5 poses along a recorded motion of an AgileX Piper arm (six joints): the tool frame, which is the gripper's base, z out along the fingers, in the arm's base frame.
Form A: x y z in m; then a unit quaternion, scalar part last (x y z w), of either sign.
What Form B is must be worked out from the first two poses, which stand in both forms.
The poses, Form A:
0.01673 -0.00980 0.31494 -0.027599 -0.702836 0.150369 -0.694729
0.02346 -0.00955 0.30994 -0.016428 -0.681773 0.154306 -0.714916
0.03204 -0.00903 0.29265 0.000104 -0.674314 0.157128 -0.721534
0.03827 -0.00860 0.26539 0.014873 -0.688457 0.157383 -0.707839
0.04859 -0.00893 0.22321 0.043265 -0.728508 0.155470 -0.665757
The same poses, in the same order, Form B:
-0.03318 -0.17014 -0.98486 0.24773 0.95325 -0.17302 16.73 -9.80 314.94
0.02275 -0.19823 -0.97989 0.24303 0.95184 -0.18691 23.46 -9.55 309.94
0.04122 -0.22689 -0.97305 0.22661 0.95062 -0.21206 32.04 -9.03 292.65
0.00251 -0.24328 -0.96995 0.20232 0.95002 -0.23776 38.27 -8.60 265.39
-0.10979 -0.27005 -0.95657 0.14397 0.94791 -0.28413 48.59 -8.93 223.21

